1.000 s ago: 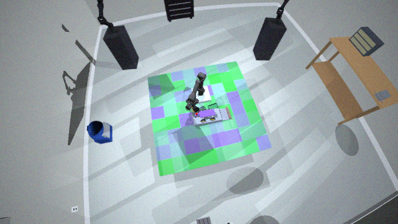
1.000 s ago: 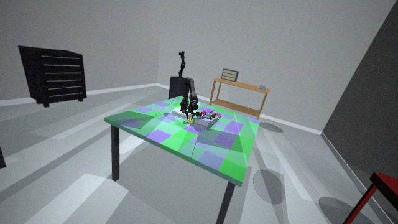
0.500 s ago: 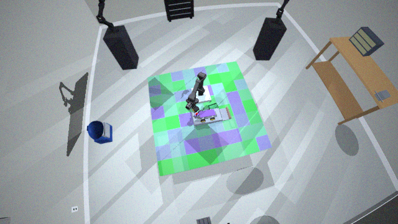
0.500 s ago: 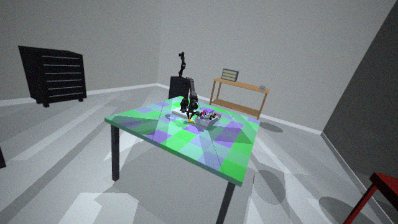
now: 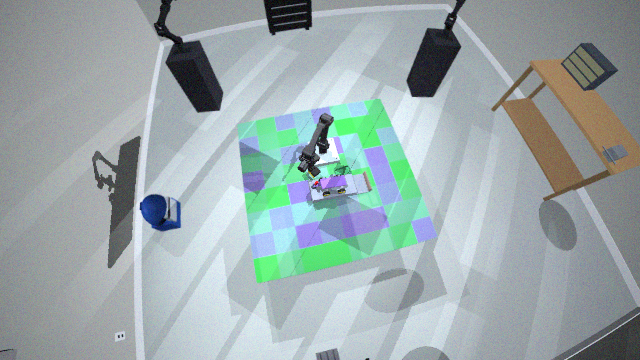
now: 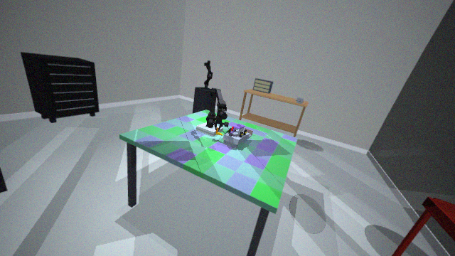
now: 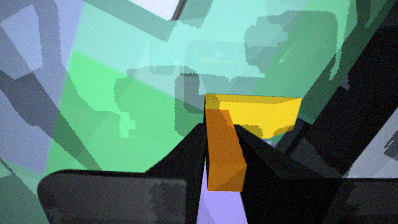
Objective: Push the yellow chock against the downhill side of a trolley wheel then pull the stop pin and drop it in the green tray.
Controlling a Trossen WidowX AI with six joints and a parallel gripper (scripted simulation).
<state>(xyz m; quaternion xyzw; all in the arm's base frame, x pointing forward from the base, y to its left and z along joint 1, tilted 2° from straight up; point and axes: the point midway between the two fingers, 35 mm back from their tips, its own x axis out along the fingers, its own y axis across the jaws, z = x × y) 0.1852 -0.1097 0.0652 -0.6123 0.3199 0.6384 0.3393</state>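
My gripper tip is now 14 cm short of the purple trolley, 15 cm to the right of it and 3 cm below it. The rest, counted from my gripper tip: brown block: 9 cm ahead, 42 cm to the left, 5 cm below; then stop pin: 14 cm ahead, 4 cm to the left, 5 cm above; then yellow chock: 2 cm ahead, 1 cm to the left, 1 cm below.
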